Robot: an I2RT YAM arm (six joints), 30 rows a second.
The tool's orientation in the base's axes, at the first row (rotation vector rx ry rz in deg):
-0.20 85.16 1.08
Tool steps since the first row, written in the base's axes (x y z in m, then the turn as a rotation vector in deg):
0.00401 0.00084 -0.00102 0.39 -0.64 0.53
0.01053 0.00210 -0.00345 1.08 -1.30 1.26
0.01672 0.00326 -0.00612 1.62 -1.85 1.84
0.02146 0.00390 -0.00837 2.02 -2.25 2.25
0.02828 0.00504 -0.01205 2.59 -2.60 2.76
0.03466 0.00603 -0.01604 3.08 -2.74 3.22
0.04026 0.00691 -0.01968 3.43 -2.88 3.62
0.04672 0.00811 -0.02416 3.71 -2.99 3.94
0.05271 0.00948 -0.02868 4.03 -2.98 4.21
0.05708 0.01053 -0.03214 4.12 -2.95 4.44
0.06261 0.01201 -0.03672 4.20 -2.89 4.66
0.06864 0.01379 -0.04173 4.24 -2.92 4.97
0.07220 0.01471 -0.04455 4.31 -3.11 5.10
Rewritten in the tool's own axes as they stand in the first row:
0.00136 0.00077 0.00392 -0.50 -0.64 0.42
0.00435 0.00191 0.01023 -1.18 -1.30 1.16
0.00754 0.00296 0.01619 -1.72 -1.86 1.74
0.01019 0.00350 0.02073 -2.10 -2.26 2.17
0.01444 0.00451 0.02723 -2.56 -2.61 2.78
0.01897 0.00537 0.03326 -2.98 -2.76 3.30
0.02307 0.00613 0.03855 -3.35 -2.90 3.68
0.02809 0.00719 0.04462 -3.64 -3.01 3.99
0.03312 0.00843 0.05023 -3.89 -3.00 4.33
0.03694 0.00939 0.05431 -4.11 -2.97 4.44
0.04199 0.01074 0.05945 -4.32 -2.91 4.54
0.04751 0.01239 0.06506 -4.63 -2.94 4.60
0.05063 0.01323 0.06838 -4.75 -3.13 4.68

